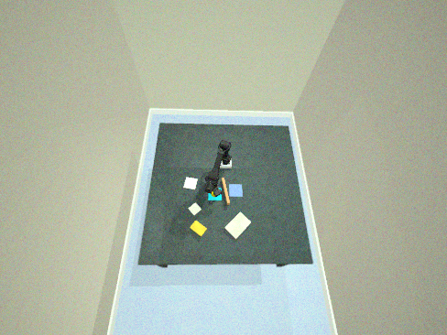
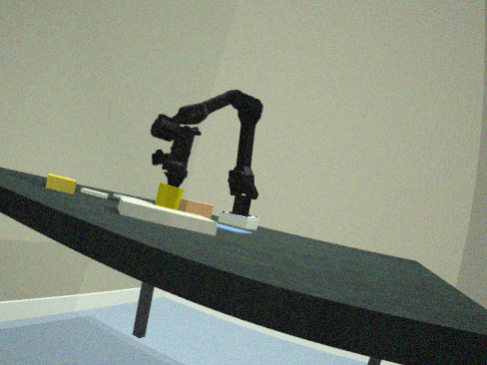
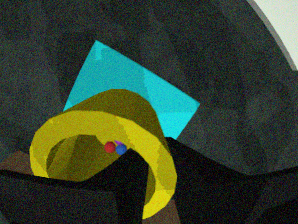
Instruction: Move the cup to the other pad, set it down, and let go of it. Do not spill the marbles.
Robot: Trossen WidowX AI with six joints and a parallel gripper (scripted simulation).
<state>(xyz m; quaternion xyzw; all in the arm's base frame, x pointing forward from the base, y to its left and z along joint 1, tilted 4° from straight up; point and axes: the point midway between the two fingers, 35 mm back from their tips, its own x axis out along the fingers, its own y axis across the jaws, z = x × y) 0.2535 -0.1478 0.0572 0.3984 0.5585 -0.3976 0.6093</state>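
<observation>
The cyan pad is 50 mm below my gripper tip, 30 mm ahead of it and 10 mm to the left of it. The rest, counted from my gripper tip: wooden bar (100 mm to the left, 30 mm below, 20 mm ahead); then yellow cup (20 mm ahead, 10 mm to the left); then blue marble (30 mm to the left, 20 mm below, 20 mm ahead).
</observation>
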